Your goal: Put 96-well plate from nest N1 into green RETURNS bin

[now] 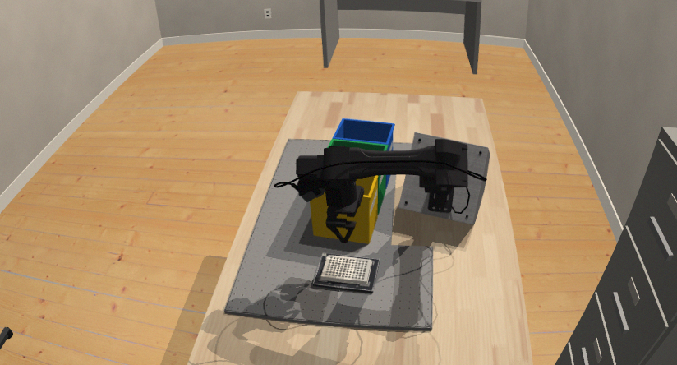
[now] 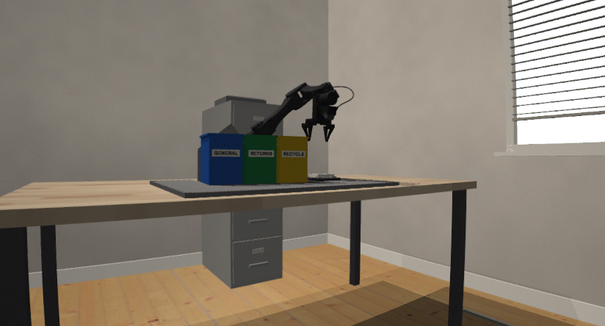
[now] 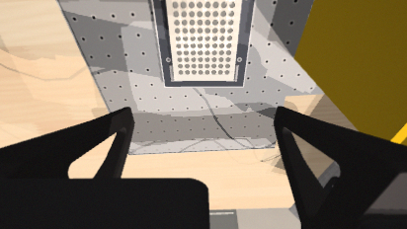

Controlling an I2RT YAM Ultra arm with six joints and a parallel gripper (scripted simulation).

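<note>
Right now the white 96-well plate is 16 cm below my hand and 1 cm ahead of it. Round my hand: dark plate nest (17 cm below, 1 cm ahead); green returns bin (32 cm to the right, 9 cm below, 9 cm ahead); yellow recycle bin (18 cm to the right, 9 cm below, 8 cm ahead).
</note>
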